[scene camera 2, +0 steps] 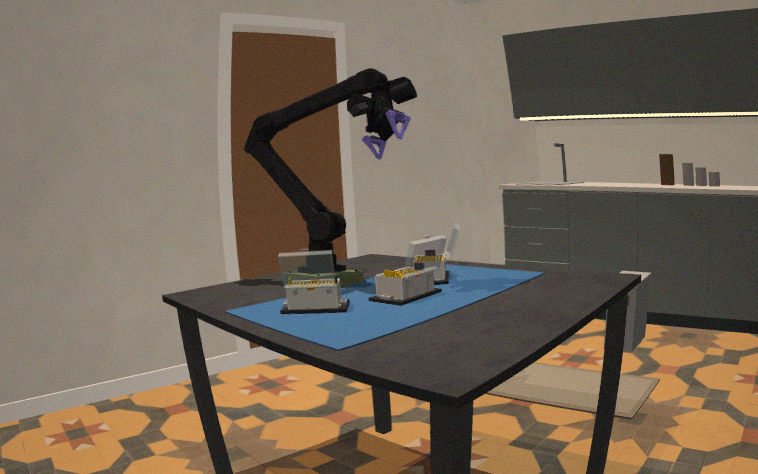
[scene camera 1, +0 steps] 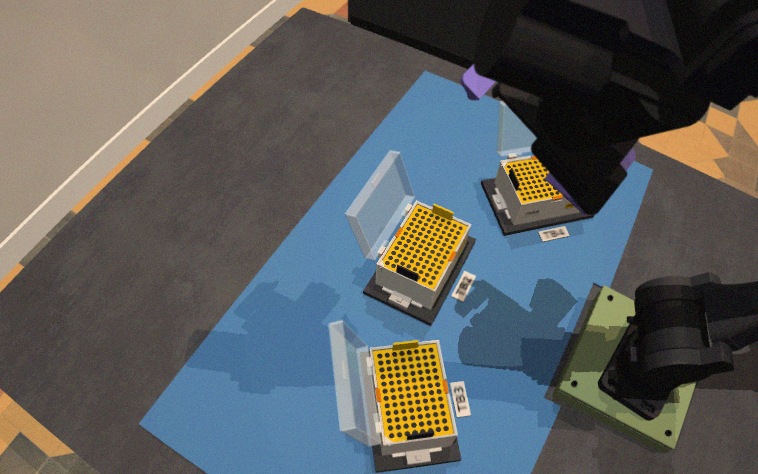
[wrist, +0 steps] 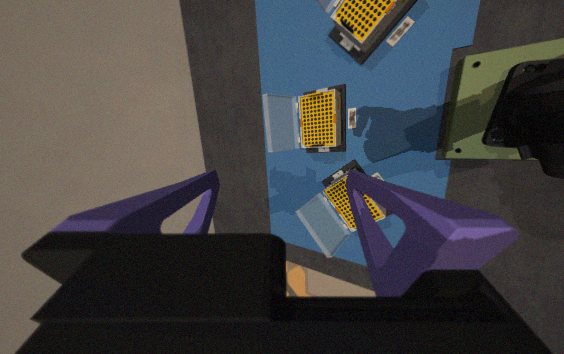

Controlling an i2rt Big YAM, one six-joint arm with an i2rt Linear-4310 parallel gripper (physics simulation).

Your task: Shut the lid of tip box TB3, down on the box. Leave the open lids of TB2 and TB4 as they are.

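Places are measured from the arm's base along level axes (x left, y back, z up), in metres.
Pixels of known places: gripper, fingertip midpoint: [scene camera 2: 388,148] [scene camera 1: 512,133] [wrist: 282,177]; arm's base at its link origin: [scene camera 1: 642,367] [wrist: 534,107].
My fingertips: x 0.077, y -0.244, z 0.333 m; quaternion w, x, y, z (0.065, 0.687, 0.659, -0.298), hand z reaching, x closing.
For each thing: its middle in the pictures, then the offset to it from my fingertips. Level surfaces: height alone.
- Tip box TB3 at the middle of its body: [scene camera 1: 412,389] [wrist: 351,203] [scene camera 2: 429,256] dx +0.133, dy +0.018, dz -0.301 m
- Tip box TB2 at the middle of its body: [scene camera 1: 425,242] [scene camera 2: 404,270] [wrist: 316,120] dx -0.046, dy -0.086, dz -0.301 m
- Tip box TB4 at the middle of its body: [scene camera 1: 547,174] [scene camera 2: 312,281] dx -0.260, dy -0.007, dz -0.301 m
- blue mat at its surface level: dz -0.366 m
- dark table at its surface level: dz -0.369 m
Tip box TB3 [scene camera 1: 414,391] [scene camera 2: 441,272] [wrist: 345,200] sits at the lower end of the mat in scene camera 1. Its clear lid [scene camera 1: 352,385] [scene camera 2: 453,241] [wrist: 324,225] stands open, leaning outward from the hinge side. Tip box TB2 [scene camera 1: 427,245] [scene camera 2: 399,286] [wrist: 318,119] is in the middle, its lid [scene camera 1: 382,204] [wrist: 281,122] open. Tip box TB4 [scene camera 1: 531,178] [scene camera 2: 313,299] [wrist: 362,15] is at the far end, its lid [scene camera 1: 513,131] [scene camera 2: 299,260] open. My gripper [scene camera 2: 389,146] [wrist: 282,177] is open and empty, high above the boxes. In the wrist view one finger covers part of TB3.
The boxes stand on a blue mat [scene camera 1: 301,402] [scene camera 2: 340,335] [wrist: 400,70] on a dark table [scene camera 1: 223,167] [scene camera 2: 536,329]. The arm's green base plate [scene camera 1: 578,374] [scene camera 2: 352,276] [wrist: 467,115] is beside the mat. The dark arm partly covers TB4 in scene camera 1.
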